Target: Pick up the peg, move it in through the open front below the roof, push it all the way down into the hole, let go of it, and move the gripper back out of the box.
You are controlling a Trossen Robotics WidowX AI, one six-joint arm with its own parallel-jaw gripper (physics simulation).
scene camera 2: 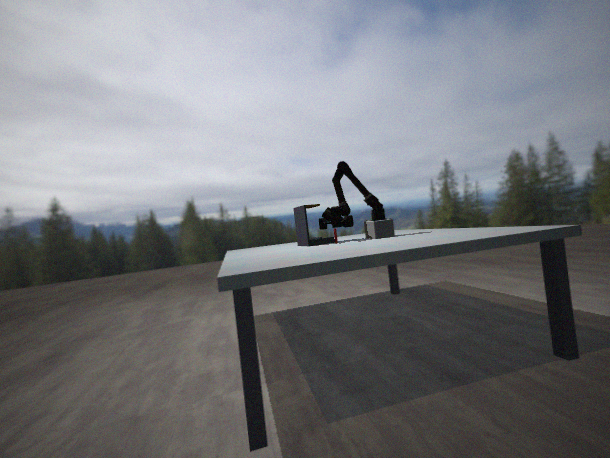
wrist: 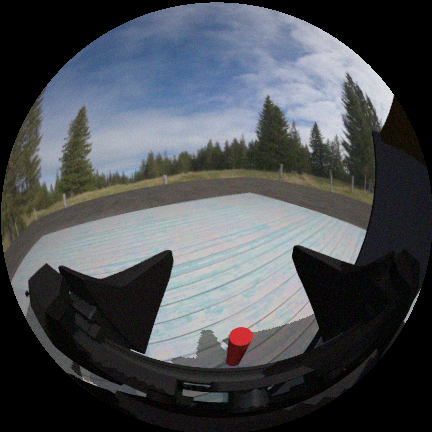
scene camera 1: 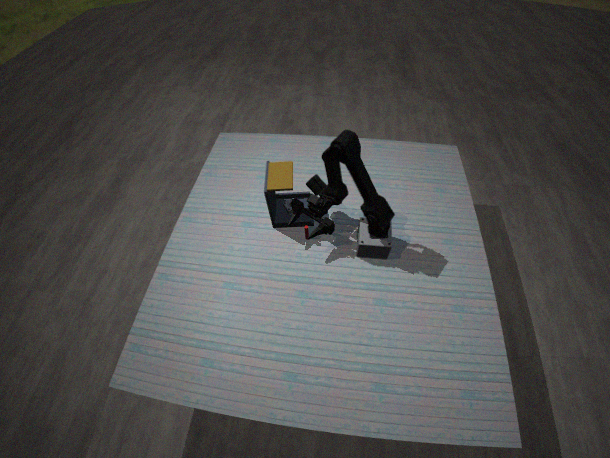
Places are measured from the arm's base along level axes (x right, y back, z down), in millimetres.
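Pixels of known places: gripper, fingertip midpoint: (scene camera 2: 332,223) (wrist: 234,255) (scene camera 1: 298,232); arm's base, link origin: (scene camera 2: 379,219) (scene camera 1: 378,230).
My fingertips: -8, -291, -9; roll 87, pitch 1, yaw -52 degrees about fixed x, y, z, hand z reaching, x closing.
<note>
For each thing: its top centre in the pictures, then the offset to it from my fingertips, as dx, dy, dz. Level surfaces: height alone.
- red peg, top centre: (wrist: 240,335) (scene camera 1: 306,226) (scene camera 2: 334,228) +40, +28, +27
- yellow roof, top centre: (scene camera 1: 288,174) (scene camera 2: 312,205) +175, -33, -117
- pale striped table, surface height: dz +107
The red peg (scene camera 1: 306,232) (scene camera 2: 335,236) (wrist: 240,338) stands upright on the table, close beside the box. The box has a dark blue-grey wall (scene camera 1: 270,210) (scene camera 2: 301,226) (wrist: 400,205), a dark base and a yellow roof (scene camera 1: 280,176). My gripper (scene camera 1: 300,231) (scene camera 2: 335,224) (wrist: 234,255) is open and empty. It hangs above the table, higher than the peg; in the wrist view the peg shows low between the fingers, nearer the gripper body than the fingertips. One finger is over or beside the box base in scene camera 1. The gripper partly covers the base, and the hole cannot be made out.
The arm's base block (scene camera 1: 374,245) (scene camera 2: 380,228) stands to the right of the box and peg. The pale striped table (scene camera 1: 320,340) (scene camera 2: 400,243) (wrist: 225,220) bears them all. The box wall rises at the right of the wrist view, near one finger.
</note>
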